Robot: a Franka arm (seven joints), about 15 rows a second.
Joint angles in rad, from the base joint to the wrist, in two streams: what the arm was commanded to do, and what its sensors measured. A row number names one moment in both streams.
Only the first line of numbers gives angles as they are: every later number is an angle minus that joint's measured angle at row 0.
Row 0, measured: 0.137, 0.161, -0.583, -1.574, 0.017, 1.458, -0.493
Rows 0 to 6, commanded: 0.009, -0.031, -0.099, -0.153, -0.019, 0.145, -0.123; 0.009, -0.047, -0.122, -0.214, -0.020, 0.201, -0.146; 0.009, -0.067, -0.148, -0.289, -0.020, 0.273, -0.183; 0.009, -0.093, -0.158, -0.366, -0.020, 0.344, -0.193; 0.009, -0.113, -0.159, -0.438, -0.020, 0.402, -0.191; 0.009, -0.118, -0.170, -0.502, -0.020, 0.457, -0.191; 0.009, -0.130, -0.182, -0.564, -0.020, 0.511, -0.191
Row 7, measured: -0.005, -0.026, -0.165, -0.356, -0.005, 0.367, -0.183
